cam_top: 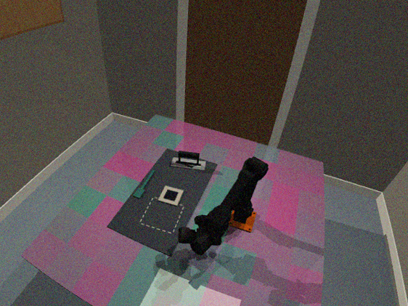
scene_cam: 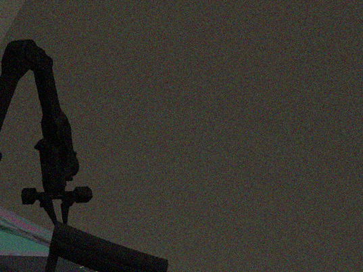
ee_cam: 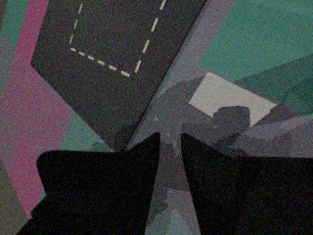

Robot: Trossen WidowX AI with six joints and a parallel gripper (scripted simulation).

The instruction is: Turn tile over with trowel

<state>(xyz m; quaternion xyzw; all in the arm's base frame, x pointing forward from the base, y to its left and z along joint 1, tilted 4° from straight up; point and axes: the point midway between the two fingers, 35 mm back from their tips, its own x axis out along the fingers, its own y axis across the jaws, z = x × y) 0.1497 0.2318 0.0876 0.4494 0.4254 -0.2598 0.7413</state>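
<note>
The tile is 210 mm ahead of my gripper tip, 220 mm to the right of it and 40 mm below it. Also, from my gripper tip: dark mat (230 mm ahead, 230 mm to the right, 70 mm below); teal trowel (370 mm ahead, 210 mm to the right, 40 mm below).
</note>
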